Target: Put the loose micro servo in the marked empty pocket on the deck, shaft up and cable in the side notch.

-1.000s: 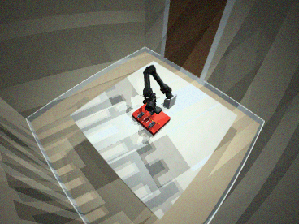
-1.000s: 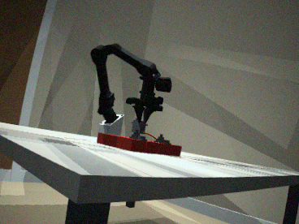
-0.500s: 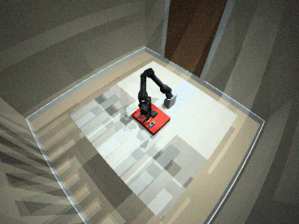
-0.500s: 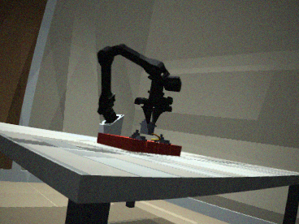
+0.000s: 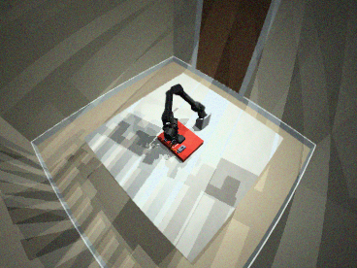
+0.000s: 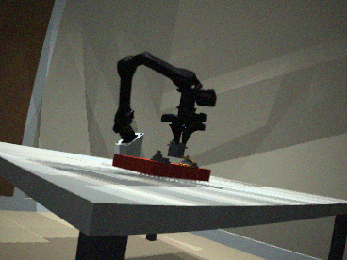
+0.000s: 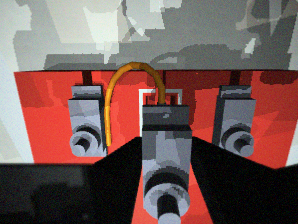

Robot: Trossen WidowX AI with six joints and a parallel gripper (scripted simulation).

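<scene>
The red deck lies 12 cm behind my gripper tip, 1 cm to the left of it and 10 cm below it.
</scene>
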